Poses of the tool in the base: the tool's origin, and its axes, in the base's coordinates. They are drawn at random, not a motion.
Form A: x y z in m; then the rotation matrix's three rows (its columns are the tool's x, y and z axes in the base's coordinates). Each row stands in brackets.
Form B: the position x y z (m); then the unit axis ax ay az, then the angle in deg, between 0 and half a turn. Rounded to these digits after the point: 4 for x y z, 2 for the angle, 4 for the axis.
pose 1, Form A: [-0.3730 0.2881 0.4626], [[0.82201 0.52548 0.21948], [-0.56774 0.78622 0.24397], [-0.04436 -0.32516 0.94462]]
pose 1, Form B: -0.3730 0.2881 0.4626 -0.4515 0.2093 -0.8673 39.07
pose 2, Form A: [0.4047 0.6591 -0.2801], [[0.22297 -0.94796 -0.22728], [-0.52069 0.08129 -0.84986], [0.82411 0.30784 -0.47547]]
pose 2, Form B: 0.4047 0.6591 -0.2801 0.7141 -0.6485 0.2636 125.85
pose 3, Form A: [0.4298 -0.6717 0.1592], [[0.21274 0.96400 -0.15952], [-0.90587 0.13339 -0.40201], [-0.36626 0.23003 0.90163]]
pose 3, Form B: 0.4298 -0.6717 0.1592 0.3185 0.1042 -0.9422 82.88
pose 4, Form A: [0.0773 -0.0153 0.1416], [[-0.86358 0.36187 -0.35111], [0.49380 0.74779 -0.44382], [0.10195 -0.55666 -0.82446]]
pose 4, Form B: 0.0773 -0.0153 0.1416 -0.2326 -0.9338 0.2719 165.96
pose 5, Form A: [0.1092 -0.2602 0.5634], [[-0.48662 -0.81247 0.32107], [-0.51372 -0.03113 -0.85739], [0.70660 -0.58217 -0.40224]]
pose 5, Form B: 0.1092 -0.2602 0.5634 0.4914 -0.6884 0.5335 163.74
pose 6, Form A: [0.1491 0.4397 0.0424], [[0.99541 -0.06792 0.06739], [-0.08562 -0.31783 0.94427], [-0.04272 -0.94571 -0.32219]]
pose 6, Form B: 0.1491 0.4397 0.0424 -0.9983 0.0582 -0.0093 108.80
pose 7, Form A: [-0.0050 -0.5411 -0.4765], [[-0.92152 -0.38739 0.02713], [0.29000 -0.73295 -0.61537], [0.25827 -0.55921 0.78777]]
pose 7, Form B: -0.0050 -0.5411 -0.4765 0.0782 -0.3220 0.9435 158.96
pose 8, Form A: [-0.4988 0.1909 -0.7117], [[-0.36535 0.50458 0.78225], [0.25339 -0.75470 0.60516], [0.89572 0.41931 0.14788]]
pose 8, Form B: -0.4988 0.1909 -0.7117 -0.5591 -0.3413 -0.7556 170.43
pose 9, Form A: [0.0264 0.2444 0.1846], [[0.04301 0.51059 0.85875], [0.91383 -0.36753 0.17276], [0.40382 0.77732 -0.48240]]
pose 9, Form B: 0.0264 0.2444 0.1846 0.7051 0.5306 0.4703 154.62
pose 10, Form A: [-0.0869 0.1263 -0.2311], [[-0.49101 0.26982 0.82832], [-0.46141 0.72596 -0.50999], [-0.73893 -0.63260 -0.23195]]
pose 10, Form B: -0.0869 0.1263 -0.2311 -0.0707 0.9039 -0.4218 119.90
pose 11, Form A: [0.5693 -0.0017 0.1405], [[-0.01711 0.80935 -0.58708], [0.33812 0.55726 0.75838], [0.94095 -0.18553 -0.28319]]
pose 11, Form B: 0.5693 -0.0017 0.1405 -0.5083 -0.8229 -0.2538 111.81
